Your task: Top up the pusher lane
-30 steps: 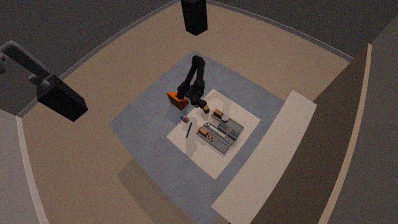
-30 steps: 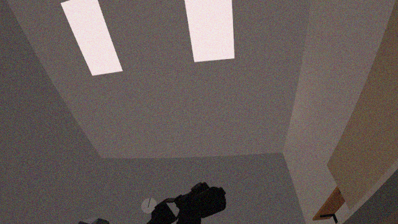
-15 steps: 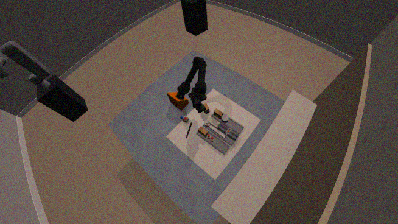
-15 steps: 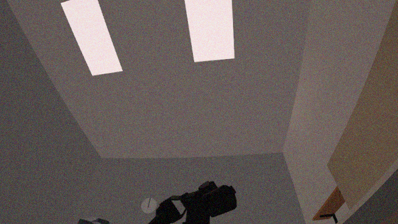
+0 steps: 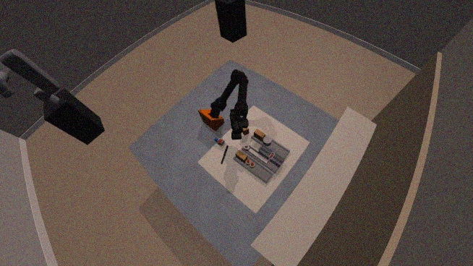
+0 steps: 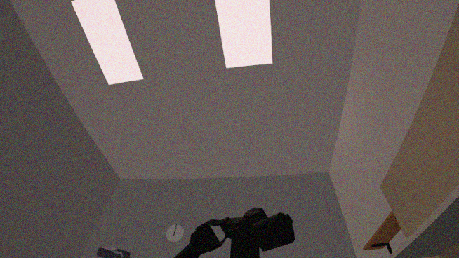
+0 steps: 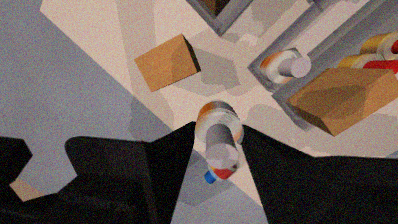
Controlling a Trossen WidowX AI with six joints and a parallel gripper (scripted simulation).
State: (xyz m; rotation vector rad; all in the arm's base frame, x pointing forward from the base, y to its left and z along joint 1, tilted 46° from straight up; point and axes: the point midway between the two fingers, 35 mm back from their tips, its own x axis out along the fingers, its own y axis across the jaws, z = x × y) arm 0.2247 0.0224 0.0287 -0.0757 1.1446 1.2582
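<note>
Right now my gripper tip is 16 cm short of the white mat, 11 cm above it and 1 cm to the right of it. The rest, counted from my gripper tip: black stick (15 cm to the right, 10 cm below, 3 cm ahead); then grey disc (17 cm ahead, 13 cm to the left, 8 cm below); then grey lane rack (25 cm ahead, 9 cm below, 4 cm to the left).
</note>
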